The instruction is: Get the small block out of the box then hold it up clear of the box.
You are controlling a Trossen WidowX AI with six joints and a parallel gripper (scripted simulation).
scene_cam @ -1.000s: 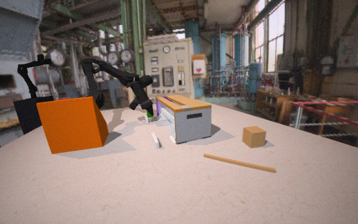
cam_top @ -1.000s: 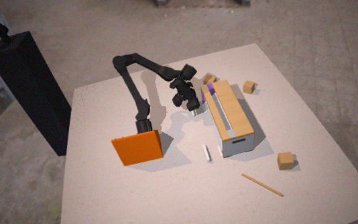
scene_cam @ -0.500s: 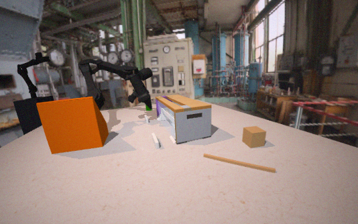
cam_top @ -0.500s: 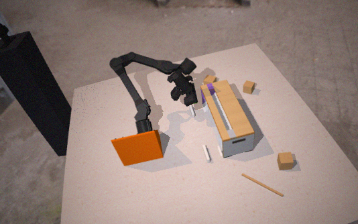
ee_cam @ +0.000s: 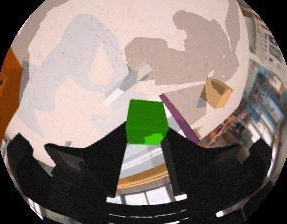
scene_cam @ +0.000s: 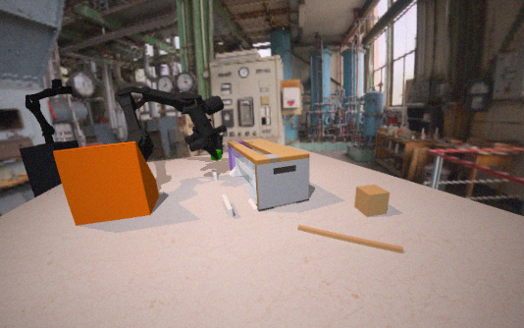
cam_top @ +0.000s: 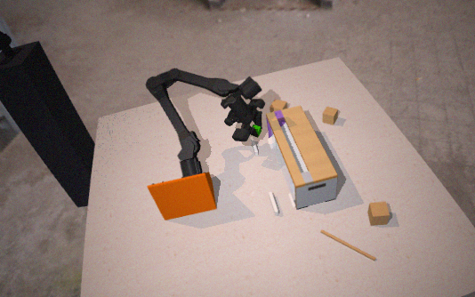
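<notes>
Right now my gripper tip is 1 cm to the right of the green block, 1 cm below it and 1 cm past it. Also, from my gripper tip: box (14 cm to the right, 10 cm ahead, 2 cm below); thin wooden stick (50 cm to the right, 22 cm ahead, 8 cm below).
</notes>
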